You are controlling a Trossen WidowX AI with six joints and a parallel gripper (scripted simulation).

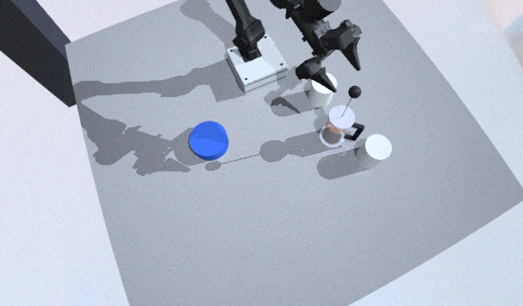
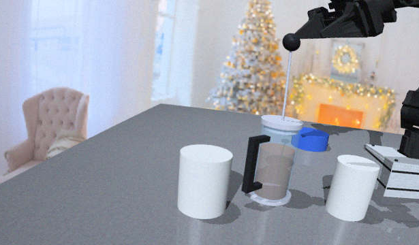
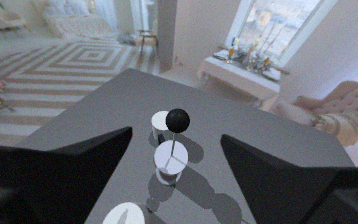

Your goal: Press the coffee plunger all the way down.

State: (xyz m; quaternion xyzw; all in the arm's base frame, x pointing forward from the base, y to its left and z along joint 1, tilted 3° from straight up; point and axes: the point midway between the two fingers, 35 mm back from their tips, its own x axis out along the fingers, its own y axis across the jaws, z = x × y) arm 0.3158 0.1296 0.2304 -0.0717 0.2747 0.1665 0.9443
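Now: the glass coffee press 4 cm ahead of my gripper tip, 2 cm to the left of it and 16 cm below it.
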